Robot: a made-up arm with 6 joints. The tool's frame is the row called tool. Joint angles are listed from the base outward.
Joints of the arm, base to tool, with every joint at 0 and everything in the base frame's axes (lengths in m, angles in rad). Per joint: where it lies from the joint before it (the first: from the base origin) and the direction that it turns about. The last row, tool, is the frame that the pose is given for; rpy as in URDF.
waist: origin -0.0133 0.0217 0.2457 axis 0 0 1
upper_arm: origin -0.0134 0.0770 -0.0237 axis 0 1 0
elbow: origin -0.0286 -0.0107 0.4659 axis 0 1 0
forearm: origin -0.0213 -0.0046 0.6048 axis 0 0 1
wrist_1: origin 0.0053 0.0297 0.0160 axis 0 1 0
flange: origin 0.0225 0.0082 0.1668 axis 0 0 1
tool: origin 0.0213 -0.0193 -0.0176 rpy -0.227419 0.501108 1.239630
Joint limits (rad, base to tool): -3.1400..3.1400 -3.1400..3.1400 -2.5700..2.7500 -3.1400..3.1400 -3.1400..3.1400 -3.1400..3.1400
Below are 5 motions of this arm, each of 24 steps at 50 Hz.
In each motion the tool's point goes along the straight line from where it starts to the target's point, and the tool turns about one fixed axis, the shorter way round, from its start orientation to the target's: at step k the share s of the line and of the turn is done. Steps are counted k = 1, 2, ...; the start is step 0. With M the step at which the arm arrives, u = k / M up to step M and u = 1 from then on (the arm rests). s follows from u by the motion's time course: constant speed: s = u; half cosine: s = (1 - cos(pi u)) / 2; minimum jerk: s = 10 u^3 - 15 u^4 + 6 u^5.
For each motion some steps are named. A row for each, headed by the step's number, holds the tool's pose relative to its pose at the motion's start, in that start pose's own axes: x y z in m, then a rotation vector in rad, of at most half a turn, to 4 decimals.
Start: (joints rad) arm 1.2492 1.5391 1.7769 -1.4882 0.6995 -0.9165
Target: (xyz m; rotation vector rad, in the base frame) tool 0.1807 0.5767 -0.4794 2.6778 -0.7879 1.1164
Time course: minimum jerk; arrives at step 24
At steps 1, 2, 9, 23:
1: -0.0001 -0.0001 -0.0001 0.0002 -0.0003 -0.0001
2: -0.0004 -0.0010 -0.0008 0.0017 -0.0024 -0.0004
9: -0.0226 -0.0551 -0.0423 0.0910 -0.1274 -0.0228
23: -0.0822 -0.2000 -0.1536 0.3304 -0.4627 -0.0827

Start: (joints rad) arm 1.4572 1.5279 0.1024 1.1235 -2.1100 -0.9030
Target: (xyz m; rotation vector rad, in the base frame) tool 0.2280 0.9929 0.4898 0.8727 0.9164 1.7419
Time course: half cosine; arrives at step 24
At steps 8, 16, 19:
8: 0.0006 0.0143 0.0436 0.1036 0.0672 0.0350
16: 0.0017 0.0428 0.1308 0.3108 0.2016 0.1049
19: 0.0020 0.0512 0.1563 0.3716 0.2411 0.1255

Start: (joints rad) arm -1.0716 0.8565 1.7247 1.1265 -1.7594 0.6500
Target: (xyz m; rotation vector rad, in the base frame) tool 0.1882 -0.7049 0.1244 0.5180 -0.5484 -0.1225
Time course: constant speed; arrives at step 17
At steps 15, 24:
15: -0.0683 0.0285 0.0859 -0.0615 -0.1853 -0.2389
24: -0.0775 0.0323 0.0974 -0.0697 -0.2100 -0.2707

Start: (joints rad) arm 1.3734 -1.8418 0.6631 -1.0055 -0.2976 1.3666
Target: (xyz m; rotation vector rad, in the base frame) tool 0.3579 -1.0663 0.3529 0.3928 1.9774 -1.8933
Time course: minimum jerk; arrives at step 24
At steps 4, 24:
4: -0.0130 0.0057 -0.0198 -0.0098 -0.0337 0.0068
24: -0.3669 0.1602 -0.5571 -0.2762 -0.9494 0.1929

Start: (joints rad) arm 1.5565 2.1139 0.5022 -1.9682 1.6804 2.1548
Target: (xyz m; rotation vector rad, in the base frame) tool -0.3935 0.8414 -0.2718 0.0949 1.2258 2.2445
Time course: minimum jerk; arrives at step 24
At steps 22, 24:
22: 0.1110 0.4734 -0.2497 -0.6580 0.0239 0.6993
24: 0.1116 0.4759 -0.2510 -0.6613 0.0240 0.7029

